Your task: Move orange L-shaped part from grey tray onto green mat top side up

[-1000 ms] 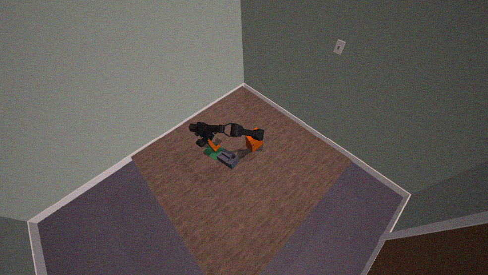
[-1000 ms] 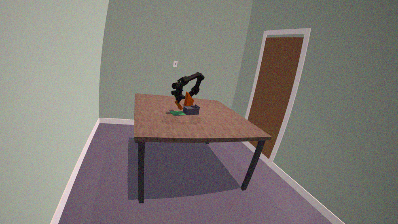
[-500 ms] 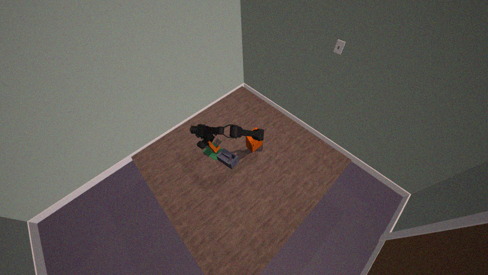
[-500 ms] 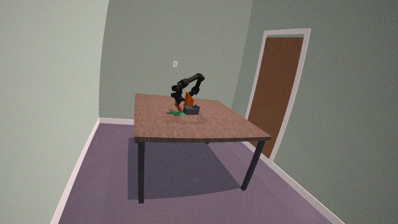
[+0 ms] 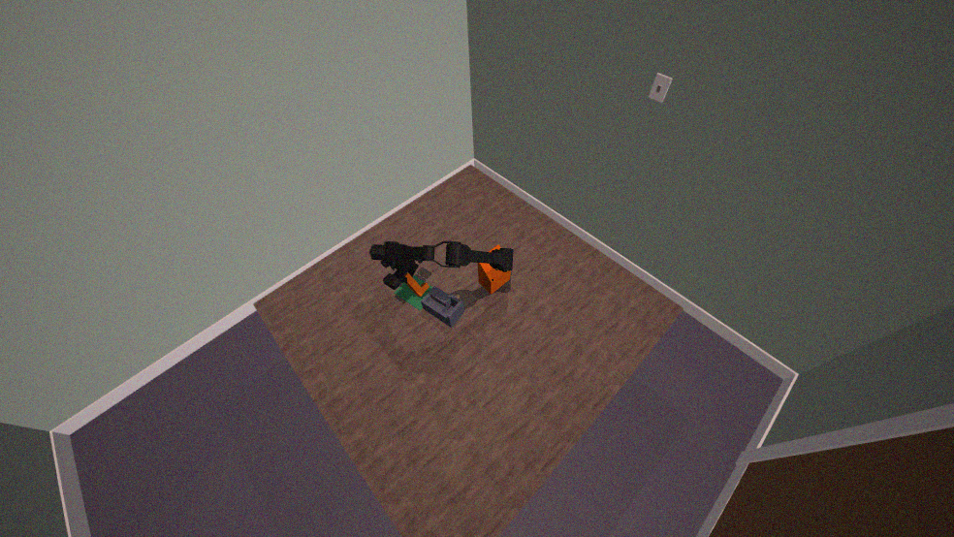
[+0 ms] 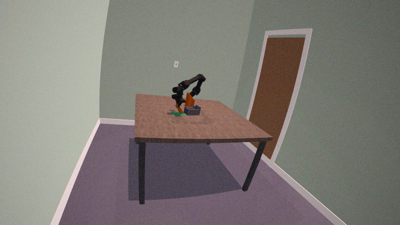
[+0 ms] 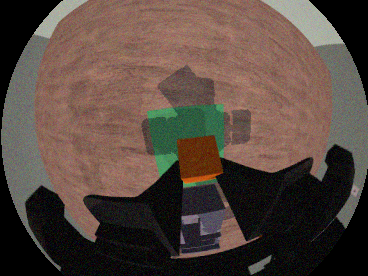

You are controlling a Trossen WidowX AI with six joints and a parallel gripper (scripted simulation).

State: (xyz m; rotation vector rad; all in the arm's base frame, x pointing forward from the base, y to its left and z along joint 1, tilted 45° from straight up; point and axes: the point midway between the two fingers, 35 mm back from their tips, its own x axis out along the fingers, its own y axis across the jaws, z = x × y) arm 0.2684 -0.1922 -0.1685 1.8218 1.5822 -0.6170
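My gripper tip is now 3 cm to the right of the orange L-shaped part, 3 cm above it and 2 cm past it. From my gripper tip the other things lie so: green mat (9 cm below, 2 cm to the left).
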